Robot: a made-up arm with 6 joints.
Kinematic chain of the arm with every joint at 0, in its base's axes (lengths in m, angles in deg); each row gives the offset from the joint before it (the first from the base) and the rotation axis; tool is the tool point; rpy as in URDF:
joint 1: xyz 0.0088 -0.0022 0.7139 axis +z
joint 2: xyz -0.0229 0 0.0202 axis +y
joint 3: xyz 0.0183 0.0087 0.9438 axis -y
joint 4: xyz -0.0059 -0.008 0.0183 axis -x
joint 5: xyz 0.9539 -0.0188 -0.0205 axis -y
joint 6: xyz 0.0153 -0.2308 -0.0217 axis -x
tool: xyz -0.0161 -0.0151 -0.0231 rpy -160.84 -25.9 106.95
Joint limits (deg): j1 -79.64..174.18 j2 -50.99..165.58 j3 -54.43..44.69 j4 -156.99..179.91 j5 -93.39..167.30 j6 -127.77..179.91
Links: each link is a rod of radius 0.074 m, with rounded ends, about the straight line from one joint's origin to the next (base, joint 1, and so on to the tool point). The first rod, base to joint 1, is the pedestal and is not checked.
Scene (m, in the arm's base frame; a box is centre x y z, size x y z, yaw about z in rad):
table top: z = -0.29
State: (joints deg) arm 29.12 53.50 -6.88 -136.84 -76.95 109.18
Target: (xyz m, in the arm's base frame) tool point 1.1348 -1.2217 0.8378
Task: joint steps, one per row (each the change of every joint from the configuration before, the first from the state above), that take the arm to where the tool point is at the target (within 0.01 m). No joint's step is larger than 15 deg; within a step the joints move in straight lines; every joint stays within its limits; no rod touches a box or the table.
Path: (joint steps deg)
1: -13.95 0.51 7.90 -0.20 -0.02 0.45
2: -13.95 0.50 7.89 -0.20 -0.01 0.45
3: -13.95 0.51 7.90 -0.20 -0.02 0.46
4: -13.96 0.51 7.89 -0.20 -0.02 0.45
5: -13.95 0.51 7.90 -0.20 -0.01 0.45
6: -13.95 0.50 7.89 -0.20 -0.02 0.45

